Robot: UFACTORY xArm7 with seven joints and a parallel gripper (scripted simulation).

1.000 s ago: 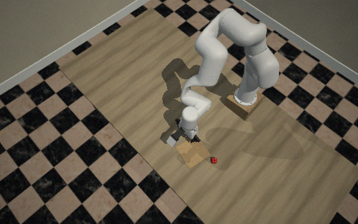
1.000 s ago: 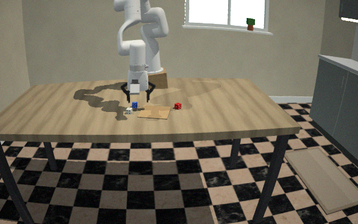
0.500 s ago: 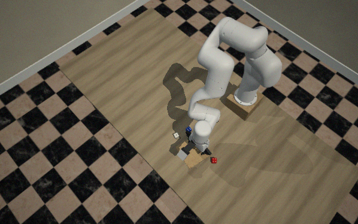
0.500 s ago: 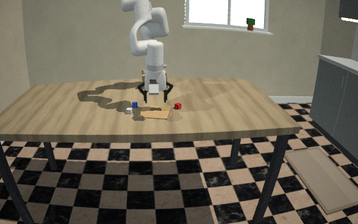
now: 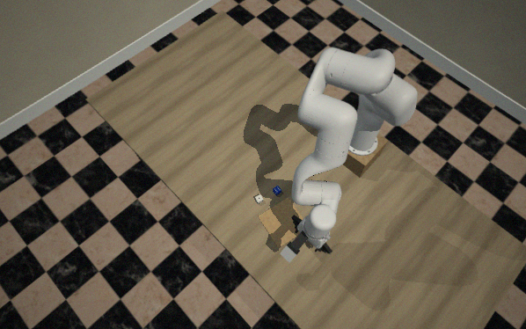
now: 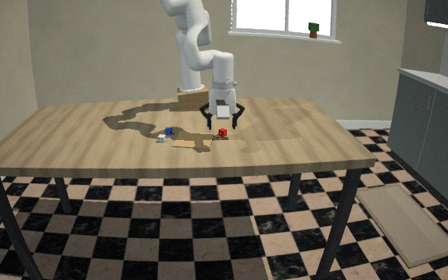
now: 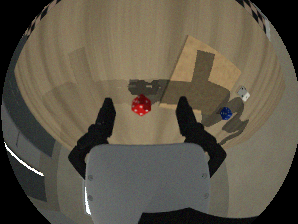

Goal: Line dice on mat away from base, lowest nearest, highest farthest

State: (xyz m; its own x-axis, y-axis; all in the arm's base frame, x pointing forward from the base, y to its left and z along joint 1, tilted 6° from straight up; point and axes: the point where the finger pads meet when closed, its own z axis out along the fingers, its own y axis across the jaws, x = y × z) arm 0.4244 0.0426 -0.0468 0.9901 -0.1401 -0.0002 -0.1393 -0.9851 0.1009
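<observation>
My hand is 30 mm past the red die, 10 mm to the right of it and 40 mm above it. Round my hand: blue die 90 mm behind, 200 mm to the right, 40 mm below; then white die 20 mm behind, 230 mm to the right, 40 mm below; then tan mat 10 mm behind, 110 mm to the right, 50 mm below.
</observation>
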